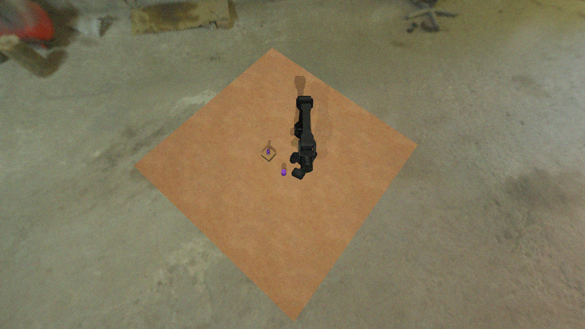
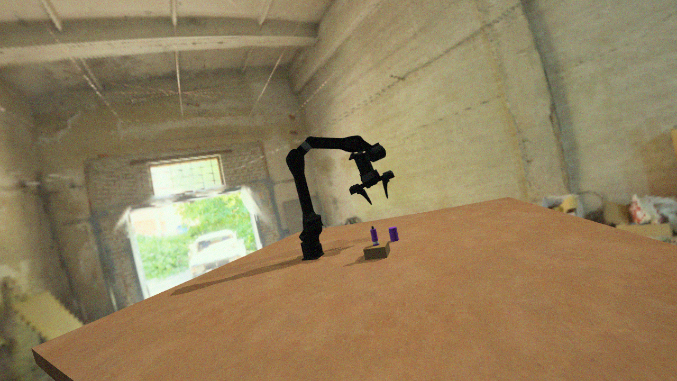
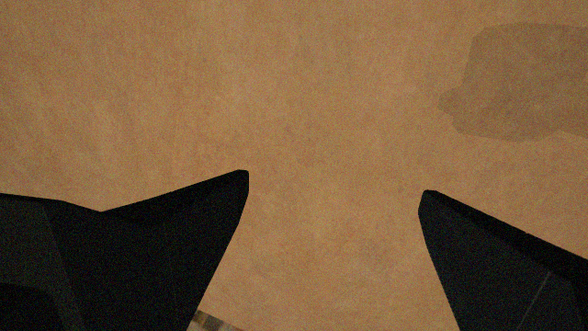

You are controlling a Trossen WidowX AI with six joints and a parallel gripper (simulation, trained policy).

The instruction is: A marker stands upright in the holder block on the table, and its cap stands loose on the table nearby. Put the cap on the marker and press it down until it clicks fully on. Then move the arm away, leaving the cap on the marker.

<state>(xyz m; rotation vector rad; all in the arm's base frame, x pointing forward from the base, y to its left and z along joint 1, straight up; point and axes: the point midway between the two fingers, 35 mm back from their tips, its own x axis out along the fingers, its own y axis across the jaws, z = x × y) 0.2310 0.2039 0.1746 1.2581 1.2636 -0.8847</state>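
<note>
My gripper tip is 120 mm above the purple cap, 110 mm to the left of it and 50 mm short of it. Also, from my gripper tip: holder block (260 mm to the right, 120 mm below, 20 mm ahead).
</note>
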